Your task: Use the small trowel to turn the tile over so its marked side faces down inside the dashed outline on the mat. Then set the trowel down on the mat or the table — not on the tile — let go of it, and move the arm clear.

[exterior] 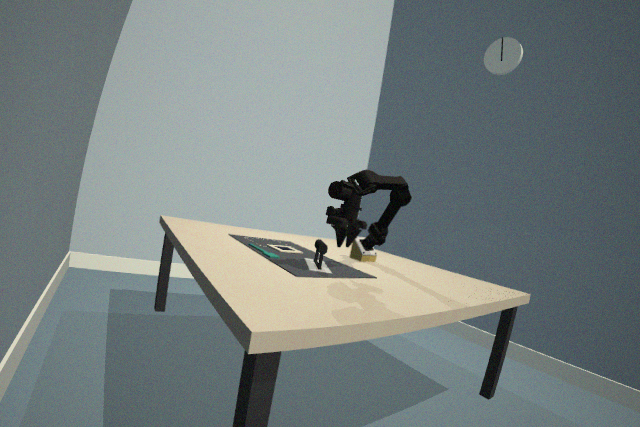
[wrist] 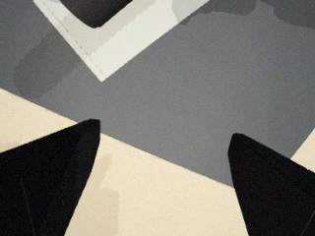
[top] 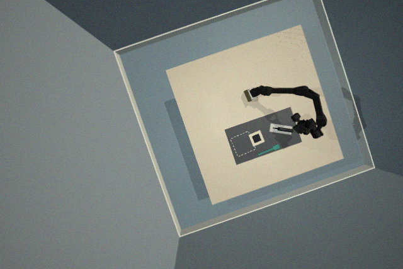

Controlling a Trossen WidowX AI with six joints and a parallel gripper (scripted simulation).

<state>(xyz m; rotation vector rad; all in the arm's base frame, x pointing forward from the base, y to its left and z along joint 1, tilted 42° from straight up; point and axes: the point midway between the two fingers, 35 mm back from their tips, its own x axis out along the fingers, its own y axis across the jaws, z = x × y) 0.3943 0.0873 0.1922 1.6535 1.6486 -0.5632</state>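
The small trowel lies 7 cm to the right of my gripper tip, 5 cm below it and 3 cm ahead of it. From my gripper tip the other things lie so: dark mat: 26 cm to the right, 11 cm below, 1 cm behind; then tile: 33 cm to the right, 9 cm below, 2 cm behind; then thin teal tool: 26 cm to the right, 14 cm ahead, 9 cm below.
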